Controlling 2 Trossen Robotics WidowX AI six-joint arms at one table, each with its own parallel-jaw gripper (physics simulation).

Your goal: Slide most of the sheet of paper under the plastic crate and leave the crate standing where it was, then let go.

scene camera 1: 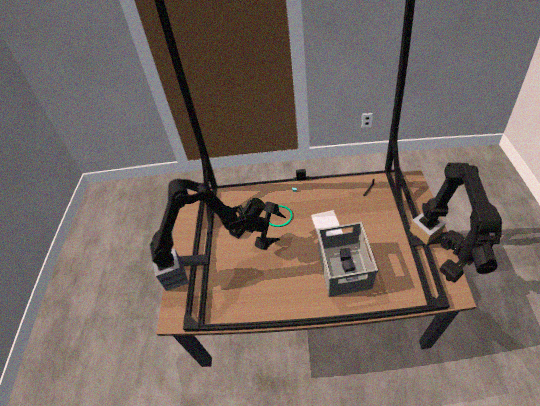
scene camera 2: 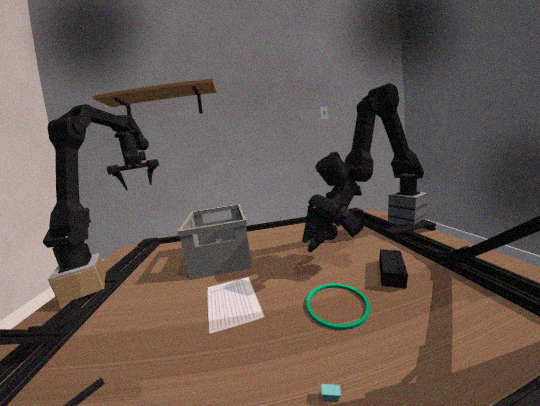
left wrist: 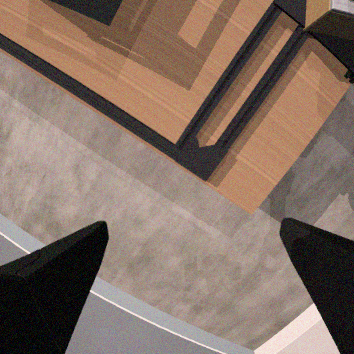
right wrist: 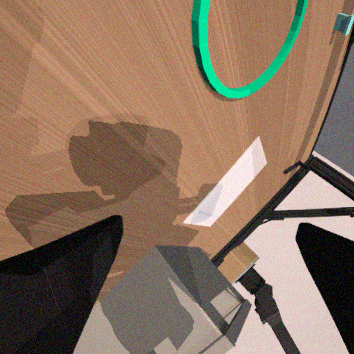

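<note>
A white lined sheet of paper [scene camera 1: 325, 220] [scene camera 2: 232, 305] [right wrist: 230, 185] lies flat beside the grey plastic crate [scene camera 1: 352, 286] [scene camera 2: 220, 257] [right wrist: 145, 300], with a narrow strip of table between them in scene camera 2. The crate stands upright. A dark corner of the crate [left wrist: 92, 10] shows in the left wrist view. My right gripper [scene camera 1: 281, 228] [right wrist: 210, 228] is open and empty, above the table to the left of the crate in scene camera 1. My left gripper [scene camera 2: 138, 186] [left wrist: 194, 228] is open and empty, high up and away from the paper.
A green ring [scene camera 1: 292, 216] [scene camera 2: 339, 326] [right wrist: 200, 35] lies near the paper. A black box [scene camera 2: 393, 269] lies beyond the ring. A small teal block [scene camera 1: 294, 189] [scene camera 2: 331, 391] [right wrist: 344, 23] and a thin black stick [scene camera 1: 369, 188] [scene camera 2: 85, 391] lie near the table's far edge in scene camera 1.
</note>
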